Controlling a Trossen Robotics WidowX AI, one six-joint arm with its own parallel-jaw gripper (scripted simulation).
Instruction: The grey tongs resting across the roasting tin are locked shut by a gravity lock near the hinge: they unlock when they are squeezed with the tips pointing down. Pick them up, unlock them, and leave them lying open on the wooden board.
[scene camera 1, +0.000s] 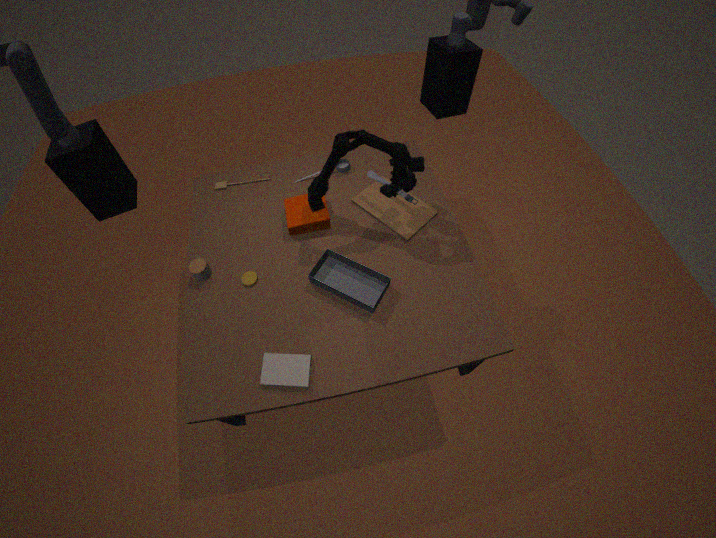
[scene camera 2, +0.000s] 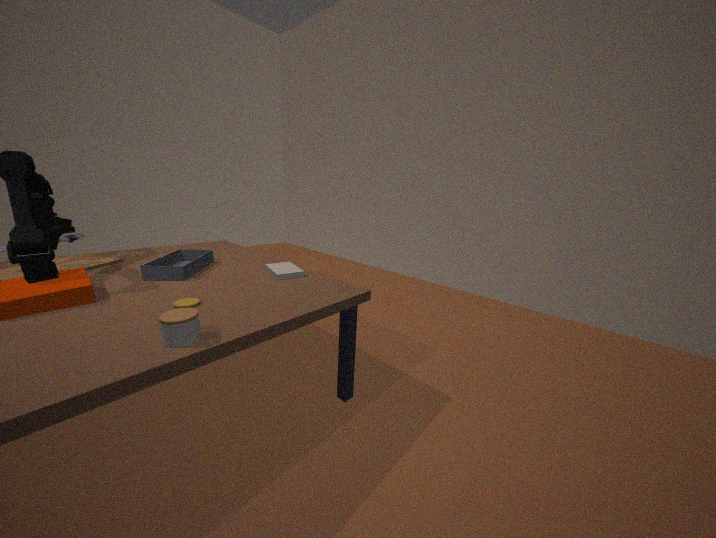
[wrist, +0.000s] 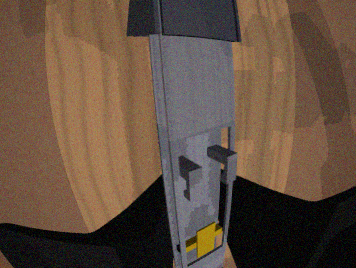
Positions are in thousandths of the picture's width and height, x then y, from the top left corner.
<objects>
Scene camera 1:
white pad: 402, 689
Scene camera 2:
my gripper: 73, 464
lidded jar: 252, 609
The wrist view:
my gripper: 535, 659
yellow lock piece: 574, 901
</objects>
